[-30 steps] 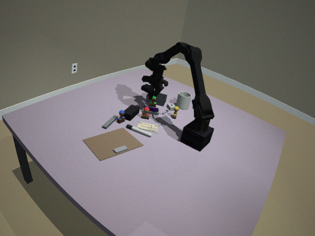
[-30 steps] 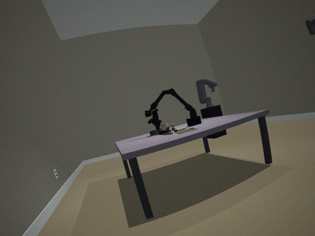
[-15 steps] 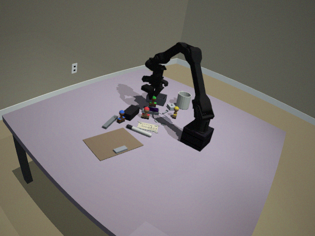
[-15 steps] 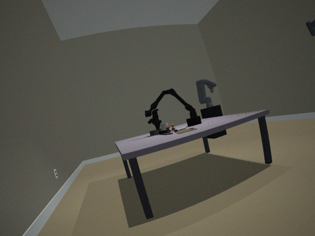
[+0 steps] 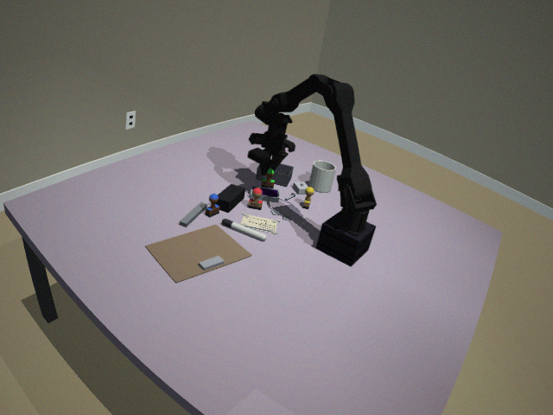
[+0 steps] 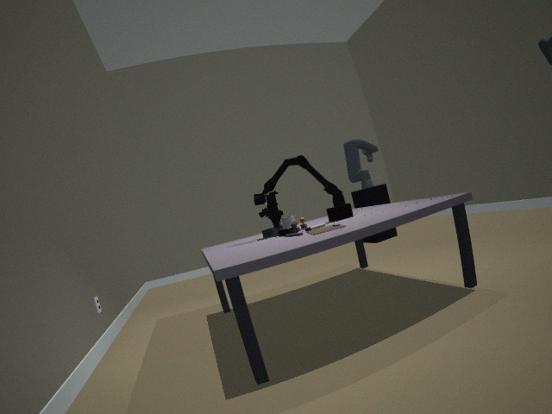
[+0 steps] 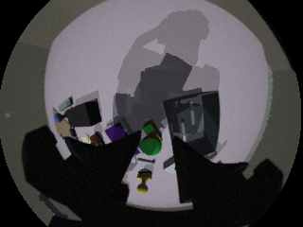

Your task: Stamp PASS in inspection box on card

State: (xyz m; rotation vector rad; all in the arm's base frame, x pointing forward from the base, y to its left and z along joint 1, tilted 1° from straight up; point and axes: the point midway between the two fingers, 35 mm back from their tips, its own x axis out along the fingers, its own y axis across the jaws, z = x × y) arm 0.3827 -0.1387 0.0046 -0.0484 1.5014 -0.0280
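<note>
My gripper tip is now 2 cm above the green stamp, 1 cm to the right of it and 1 cm past it. From my gripper tip the other things lie so: red-knobbed stamp (15 cm to the left, 7 cm behind, 2 cm below); then dark tray (6 cm to the right, 3 cm below, 1 cm ahead); then purple ink pad (7 cm to the left, 5 cm behind, 4 cm below).
</note>
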